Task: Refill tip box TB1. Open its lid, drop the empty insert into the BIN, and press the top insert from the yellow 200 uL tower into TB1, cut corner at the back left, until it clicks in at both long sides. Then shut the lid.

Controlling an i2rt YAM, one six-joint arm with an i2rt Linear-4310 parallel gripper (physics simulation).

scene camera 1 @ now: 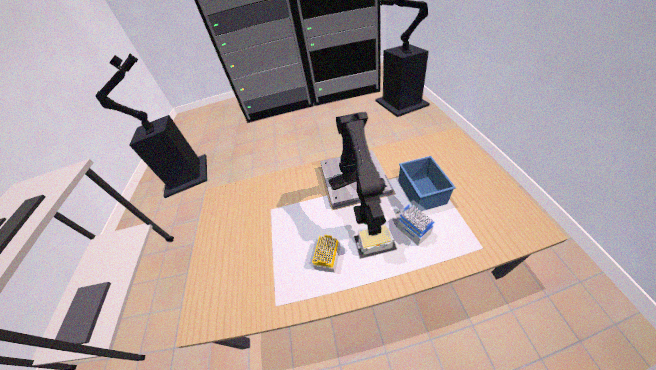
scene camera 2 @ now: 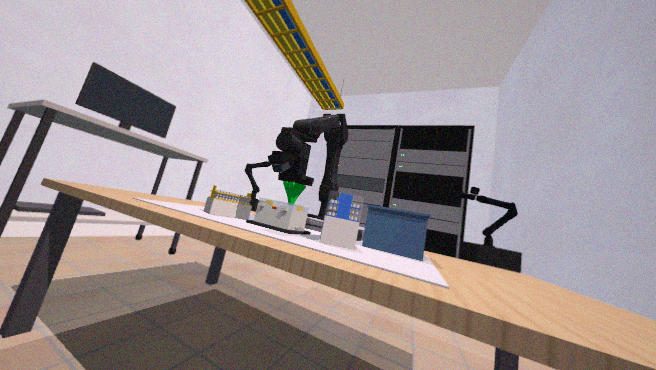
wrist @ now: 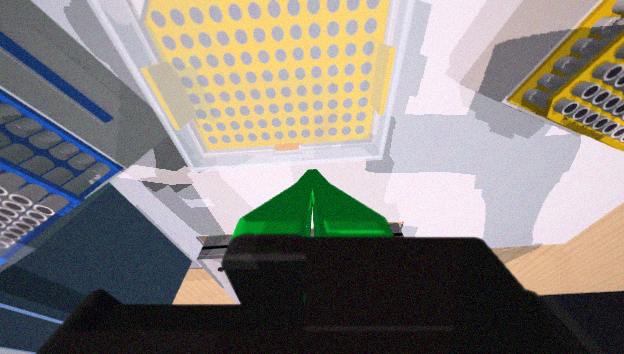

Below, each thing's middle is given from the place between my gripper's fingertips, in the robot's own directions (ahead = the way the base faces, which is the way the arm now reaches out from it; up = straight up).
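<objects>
There's a clear lid [wrist: 233, 92], and it's 6 cm ahead of my hand. I can also see a blue bin [scene camera 2: 400, 232], which is 34 cm to the left of my hand, 7 cm behind it and 1 cm below it.
</objects>
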